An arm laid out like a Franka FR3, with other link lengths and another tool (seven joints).
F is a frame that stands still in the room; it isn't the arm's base.
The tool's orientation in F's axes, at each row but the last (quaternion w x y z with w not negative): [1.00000, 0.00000, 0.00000, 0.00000]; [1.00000, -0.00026, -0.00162, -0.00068]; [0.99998, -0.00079, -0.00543, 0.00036]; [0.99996, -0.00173, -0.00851, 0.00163]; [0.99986, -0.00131, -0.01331, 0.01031]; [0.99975, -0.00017, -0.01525, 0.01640]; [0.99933, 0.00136, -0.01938, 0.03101]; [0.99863, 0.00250, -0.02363, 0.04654]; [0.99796, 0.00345, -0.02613, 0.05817]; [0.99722, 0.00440, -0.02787, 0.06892]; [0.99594, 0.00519, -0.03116, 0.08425]
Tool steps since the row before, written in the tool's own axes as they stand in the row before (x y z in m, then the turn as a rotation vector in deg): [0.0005, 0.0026, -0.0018, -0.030, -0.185, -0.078]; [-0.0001, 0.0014, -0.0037, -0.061, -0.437, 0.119]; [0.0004, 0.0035, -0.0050, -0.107, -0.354, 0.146]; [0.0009, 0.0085, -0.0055, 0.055, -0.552, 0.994]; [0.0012, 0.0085, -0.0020, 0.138, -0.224, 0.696]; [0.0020, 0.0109, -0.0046, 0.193, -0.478, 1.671]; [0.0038, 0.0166, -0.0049, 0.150, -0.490, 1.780]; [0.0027, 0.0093, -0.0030, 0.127, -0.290, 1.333]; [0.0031, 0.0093, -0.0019, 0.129, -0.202, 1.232]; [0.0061, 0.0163, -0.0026, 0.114, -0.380, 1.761]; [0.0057, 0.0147, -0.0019, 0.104, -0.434, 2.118]
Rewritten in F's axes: [0.0005, 0.0026, -0.0018, -0.030, -0.185, -0.078]; [-0.0001, 0.0014, -0.0037, -0.062, -0.437, 0.119]; [0.0005, 0.0035, -0.0050, -0.108, -0.354, 0.145]; [0.0010, 0.0085, -0.0055, 0.040, -0.548, 0.997]; [0.0011, 0.0085, -0.0020, 0.124, -0.219, 0.700]; [0.0018, 0.0110, -0.0045, 0.158, -0.472, 1.677]; [0.0029, 0.0168, -0.0047, 0.111, -0.487, 1.784]; [0.0020, 0.0095, -0.0028, 0.091, -0.287, 1.337]; [0.0021, 0.0096, -0.0017, 0.088, -0.198, 1.236]; [0.0039, 0.0170, -0.0022, 0.068, -0.383, 1.763]; [0.0033, 0.0155, -0.0015, 0.046, -0.443, 2.118]
